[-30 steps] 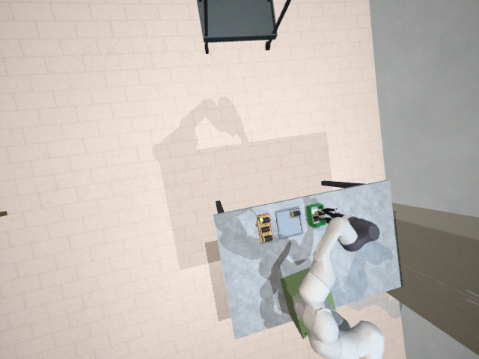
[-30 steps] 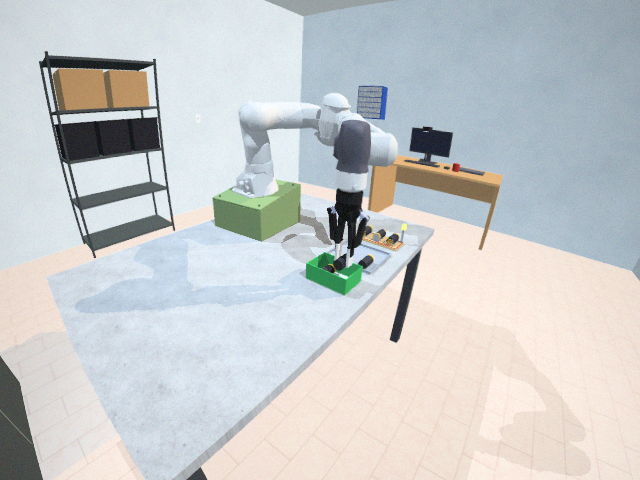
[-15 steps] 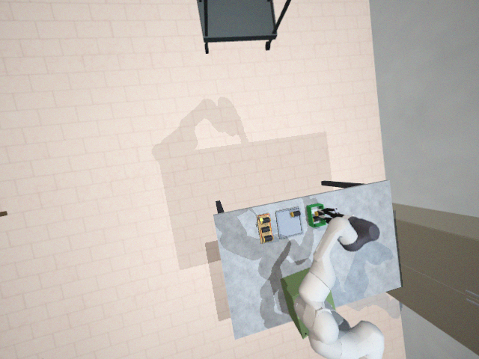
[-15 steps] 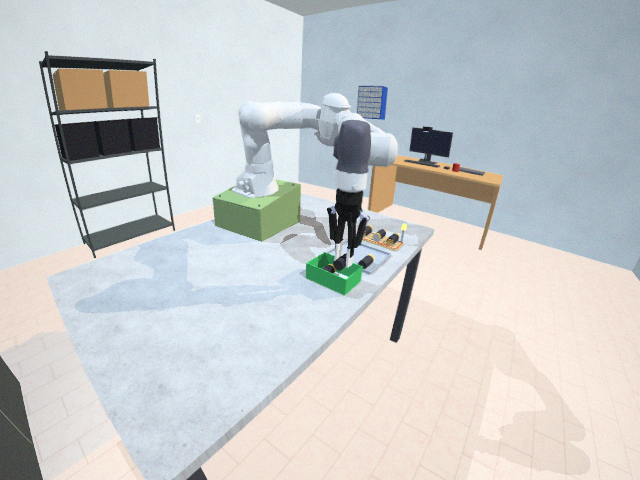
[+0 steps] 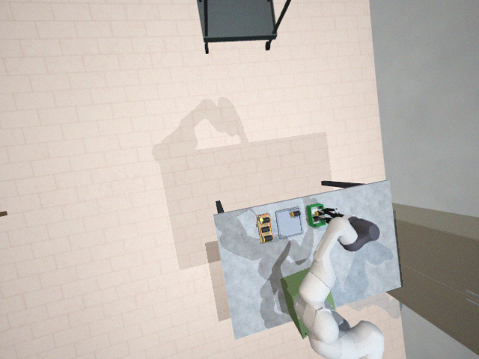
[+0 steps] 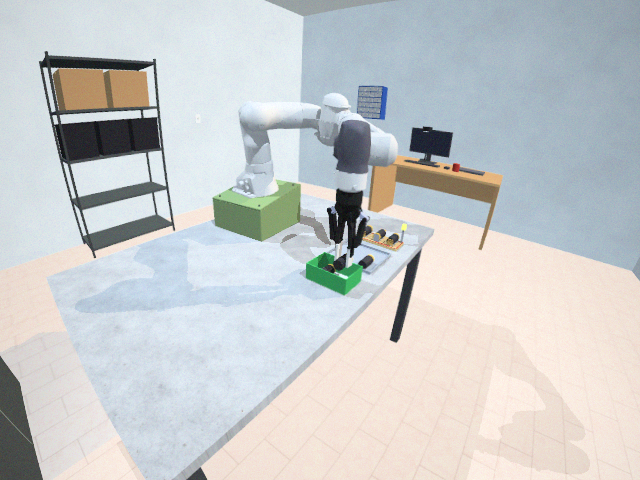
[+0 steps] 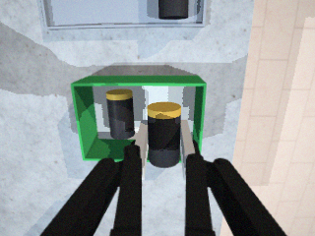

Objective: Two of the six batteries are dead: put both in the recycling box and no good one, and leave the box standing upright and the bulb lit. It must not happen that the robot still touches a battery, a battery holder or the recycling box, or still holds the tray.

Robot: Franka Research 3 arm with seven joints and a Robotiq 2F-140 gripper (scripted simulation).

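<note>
Now: hand 90 mm above the green recycling box and 30 mm past it. Round my hand: grey tray (210 mm to the left, 100 mm below, 30 mm behind); post (420 mm to the left, 90 mm ahead, 70 mm below).
</note>
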